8 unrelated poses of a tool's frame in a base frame.
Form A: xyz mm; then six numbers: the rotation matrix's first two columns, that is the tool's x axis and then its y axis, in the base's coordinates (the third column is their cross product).
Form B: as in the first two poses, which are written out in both.
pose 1, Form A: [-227 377 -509 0.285 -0.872 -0.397 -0.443 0.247 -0.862]
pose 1, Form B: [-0.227 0.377 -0.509 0.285 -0.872 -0.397 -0.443 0.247 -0.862]
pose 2, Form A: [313 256 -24 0.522 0.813 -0.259 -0.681 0.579 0.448]
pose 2, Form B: [0.313 0.256 -0.024 0.522 0.813 -0.259 -0.681 0.579 0.448]
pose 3, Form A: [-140 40 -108 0.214 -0.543 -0.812 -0.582 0.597 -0.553]
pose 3, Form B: [-0.140 0.040 -0.108 0.214 -0.543 -0.812 -0.582 0.597 -0.553]
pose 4, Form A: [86 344 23 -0.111 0.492 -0.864 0.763 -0.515 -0.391]
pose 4, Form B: [0.086 0.344 0.023 -0.111 0.492 -0.864 0.763 -0.515 -0.391]
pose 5, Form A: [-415 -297 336 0.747 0.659 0.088 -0.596 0.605 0.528]
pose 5, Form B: [-0.415 -0.297 0.336 0.747 0.659 0.088 -0.596 0.605 0.528]
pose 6, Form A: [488 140 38 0.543 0.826 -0.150 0.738 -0.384 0.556]
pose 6, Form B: [0.488 0.140 0.038 0.543 0.826 -0.150 0.738 -0.384 0.556]
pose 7, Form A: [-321 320 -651 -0.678 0.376 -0.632 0.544 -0.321 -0.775]
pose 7, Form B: [-0.321 0.320 -0.651 -0.678 0.376 -0.632 0.544 -0.321 -0.775]
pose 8, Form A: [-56 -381 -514 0.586 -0.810 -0.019 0.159 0.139 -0.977]
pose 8, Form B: [-0.056 -0.381 -0.514 0.586 -0.810 -0.019 0.159 0.139 -0.977]
